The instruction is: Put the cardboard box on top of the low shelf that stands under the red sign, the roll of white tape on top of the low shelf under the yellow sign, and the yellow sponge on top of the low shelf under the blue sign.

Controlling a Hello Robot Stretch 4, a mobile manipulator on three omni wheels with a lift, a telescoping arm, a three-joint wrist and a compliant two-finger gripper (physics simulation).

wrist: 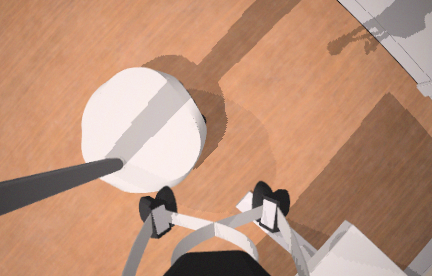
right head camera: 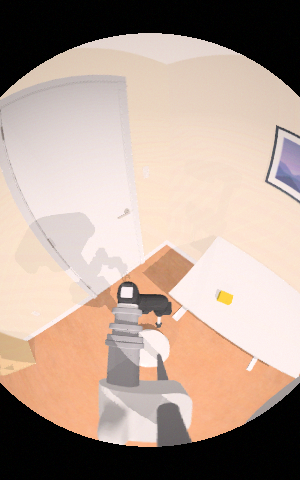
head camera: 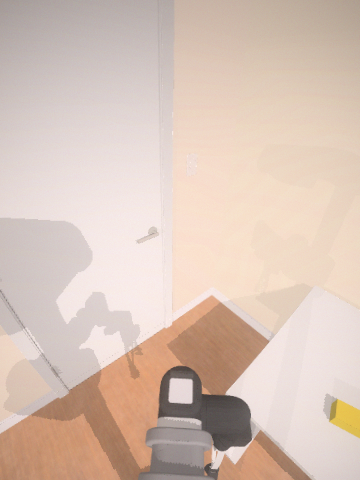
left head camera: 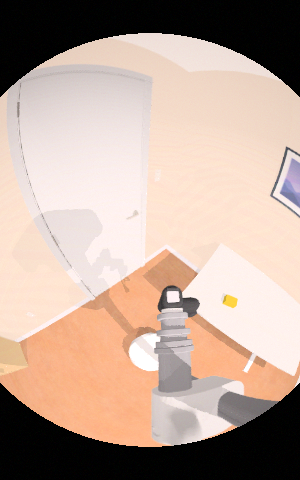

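Where they show: gripper, between the fingertips: (wrist: 214,199) (head camera: 210,450); robot's base, origin of its link: (wrist: 151,132) (right head camera: 148,347) (left head camera: 149,350).
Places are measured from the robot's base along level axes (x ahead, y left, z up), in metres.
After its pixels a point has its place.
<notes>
The yellow sponge (head camera: 346,419) @[x 0.310, y -0.520, z 0.738 m] (left head camera: 230,301) @[x 0.306, y -0.534, z 0.738 m] (right head camera: 225,298) @[x 0.303, y -0.538, z 0.738 m] lies on the white table (head camera: 295,385) @[x 0.433, y -0.411, z 0.693 m] (left head camera: 265,320) @[x 0.068, y -0.896, z 0.692 m] (right head camera: 260,322) @[x 0.057, y -0.828, z 0.693 m], near its left end. My gripper (wrist: 214,199) @[x 0.226, y -0.088, z 0.786 m] is open and empty; its two black fingertips stand wide apart over the wooden floor. It is to the left of the table, apart from the sponge. The table's corner shows at the bottom right of the wrist view. In the head view, my wrist hides most of the gripper. The cardboard box cannot be made out for certain. The white tape, the low shelves and the coloured signs do not show in these views.
A white door (head camera: 85,150) @[x 0.900, y 0.377, z 1.343 m] (left head camera: 85,165) @[x 0.836, y 0.445, z 1.389 m] (right head camera: 70,165) @[x 0.847, y 0.434, z 1.432 m] stands ahead on the left. A tan, box-like piece (left head camera: 9,356) (right head camera: 14,354) @[x -0.622, y 1.594, z 0.332 m] is cut off at the left edge. A white round disc (left head camera: 142,352) @[x -0.007, y 0.074, z 0.187 m] (right head camera: 156,350) @[x -0.023, y -0.080, z 0.187 m] (wrist: 135,110) @[x -0.005, y 0.065, z 0.187 m] is low beside my arm. A framed picture (left head camera: 292,185) @[x 0.708, y -0.974, z 1.531 m] (right head camera: 290,162) @[x 0.706, y -0.975, z 1.575 m] hangs above the table.
</notes>
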